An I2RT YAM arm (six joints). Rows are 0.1 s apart.
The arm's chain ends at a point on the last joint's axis. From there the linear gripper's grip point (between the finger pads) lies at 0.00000 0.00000 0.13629 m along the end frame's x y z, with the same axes.
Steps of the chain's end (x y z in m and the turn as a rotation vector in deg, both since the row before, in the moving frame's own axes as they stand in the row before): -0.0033 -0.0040 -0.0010 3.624 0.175 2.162; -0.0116 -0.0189 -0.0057 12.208 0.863 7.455; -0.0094 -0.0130 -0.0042 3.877 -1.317 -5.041; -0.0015 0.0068 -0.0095 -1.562 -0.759 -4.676
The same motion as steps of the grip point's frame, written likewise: -0.0027 -0.0126 -0.0013 3.624 0.175 2.162; -0.0077 -0.0475 -0.0088 12.208 0.863 7.455; -0.0129 -0.0221 -0.0045 3.877 -1.317 -5.041; -0.0032 0.0106 -0.0096 -1.562 -0.759 -4.676
